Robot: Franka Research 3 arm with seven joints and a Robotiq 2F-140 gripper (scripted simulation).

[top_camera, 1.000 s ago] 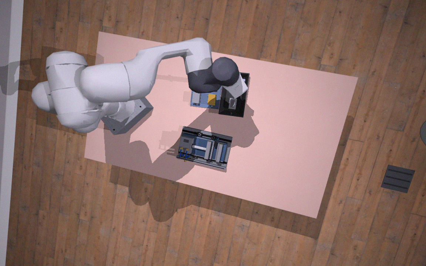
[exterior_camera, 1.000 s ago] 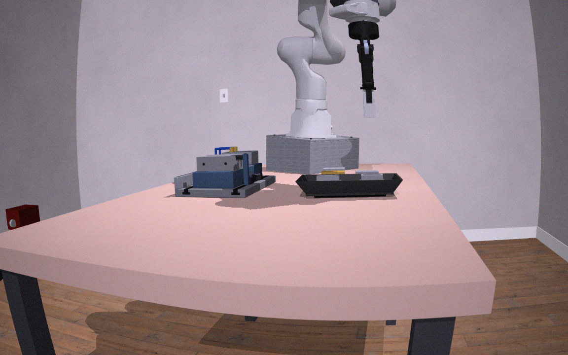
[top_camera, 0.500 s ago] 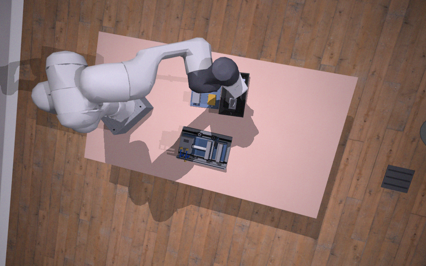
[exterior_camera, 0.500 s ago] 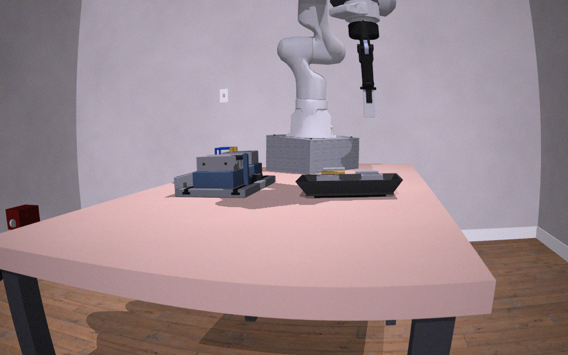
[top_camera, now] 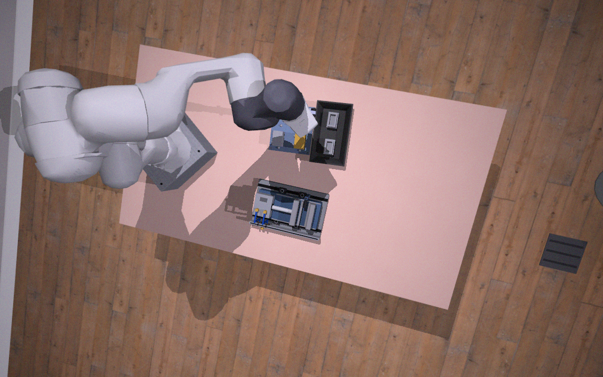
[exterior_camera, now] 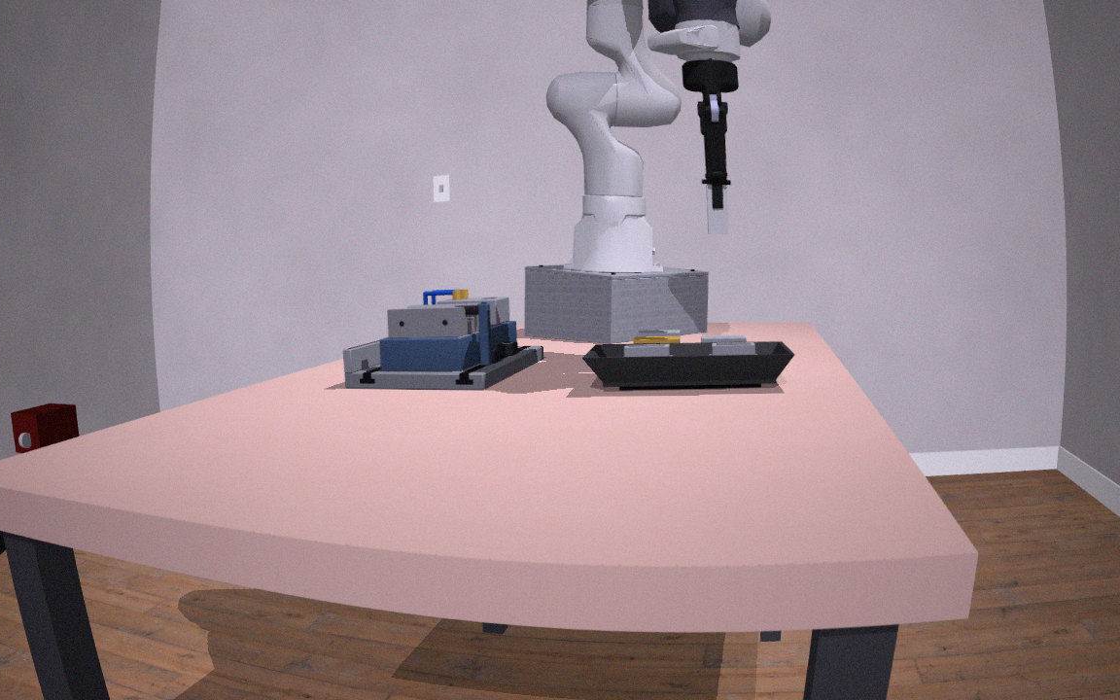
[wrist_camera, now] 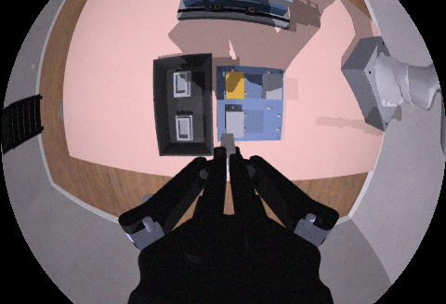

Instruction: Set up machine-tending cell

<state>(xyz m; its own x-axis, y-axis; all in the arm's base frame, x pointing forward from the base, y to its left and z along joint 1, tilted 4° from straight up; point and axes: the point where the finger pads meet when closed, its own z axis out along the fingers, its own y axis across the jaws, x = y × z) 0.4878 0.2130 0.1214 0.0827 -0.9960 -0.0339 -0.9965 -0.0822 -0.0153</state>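
Now: hand 190 mm above the aluminium blank and 20 mm past it. Also, from my hand: cylinder 370 mm to the right, 130 mm below, 100 mm behind; then brass blank 190 mm below, 90 mm to the right, 20 mm behind; then vise 370 mm to the right, 170 mm below, 10 mm behind.
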